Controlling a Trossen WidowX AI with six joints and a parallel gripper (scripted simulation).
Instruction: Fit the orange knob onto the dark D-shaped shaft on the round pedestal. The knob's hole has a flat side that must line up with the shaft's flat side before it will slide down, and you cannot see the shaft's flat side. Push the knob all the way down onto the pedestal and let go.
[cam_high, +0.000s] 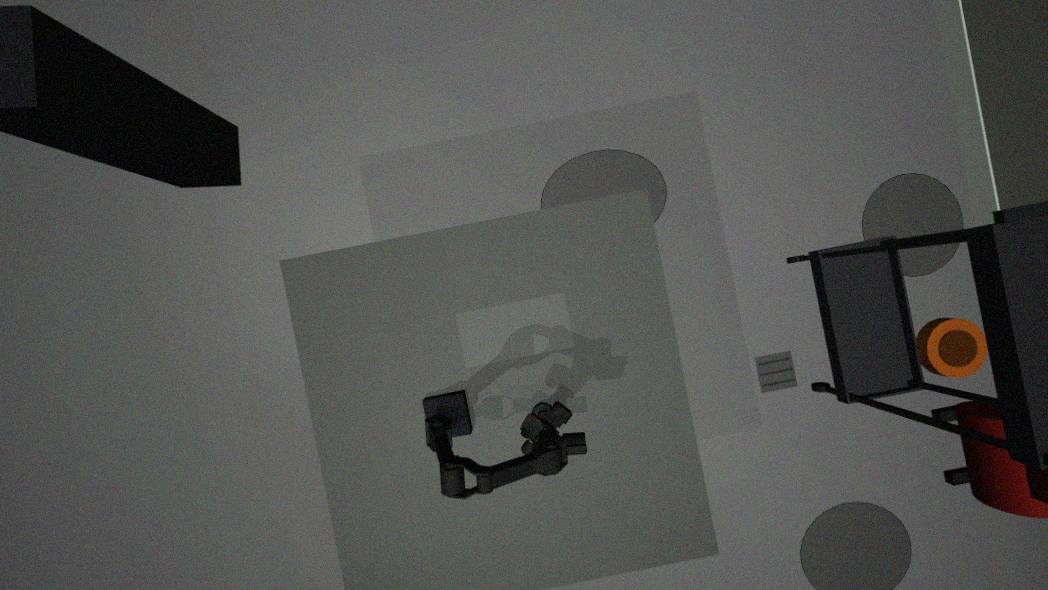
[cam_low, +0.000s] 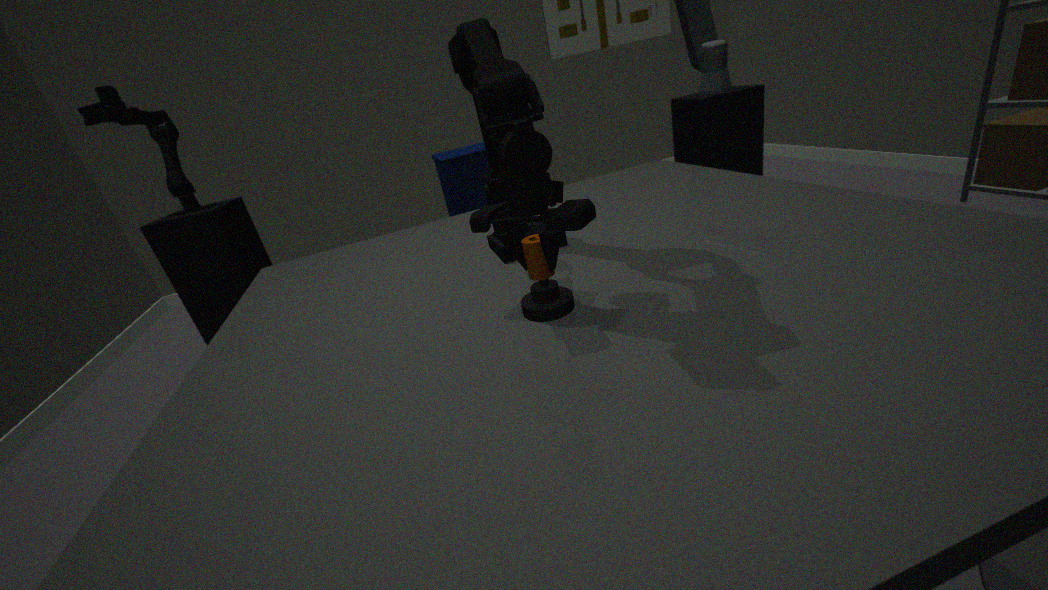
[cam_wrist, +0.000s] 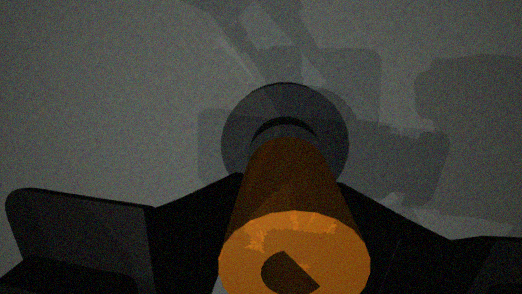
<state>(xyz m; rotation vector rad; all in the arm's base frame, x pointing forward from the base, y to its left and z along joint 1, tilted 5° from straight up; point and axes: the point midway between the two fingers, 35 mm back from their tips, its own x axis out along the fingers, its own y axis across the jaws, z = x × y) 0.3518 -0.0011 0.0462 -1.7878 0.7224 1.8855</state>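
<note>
Now: the orange knob 2 cm above my gripper tip. From my gripper tip the other things lie so: dark round pedestal (4 cm below).
</note>
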